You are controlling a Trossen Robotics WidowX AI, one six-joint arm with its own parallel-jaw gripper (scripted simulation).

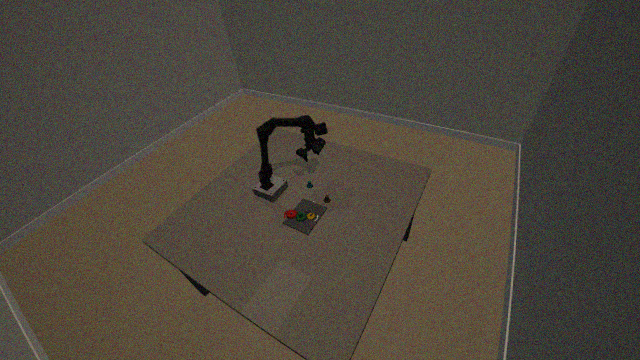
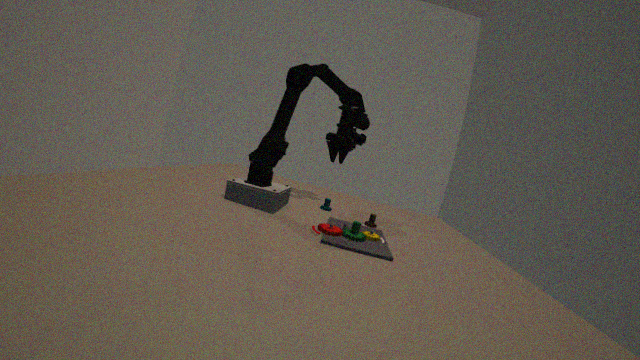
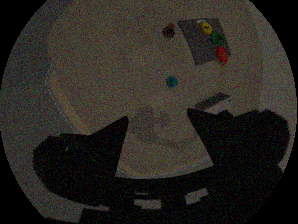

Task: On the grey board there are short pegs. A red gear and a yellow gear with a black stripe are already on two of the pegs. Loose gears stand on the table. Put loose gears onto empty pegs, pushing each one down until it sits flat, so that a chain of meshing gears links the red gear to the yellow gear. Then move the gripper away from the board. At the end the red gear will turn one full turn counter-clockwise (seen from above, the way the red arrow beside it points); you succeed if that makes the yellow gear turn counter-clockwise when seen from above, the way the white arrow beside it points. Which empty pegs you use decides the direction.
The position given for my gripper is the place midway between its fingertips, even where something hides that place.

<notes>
My gripper (image 2: 336, 162) is open, holding nothing.
My gripper shows as well in image 3 (image 3: 157, 115).
</notes>
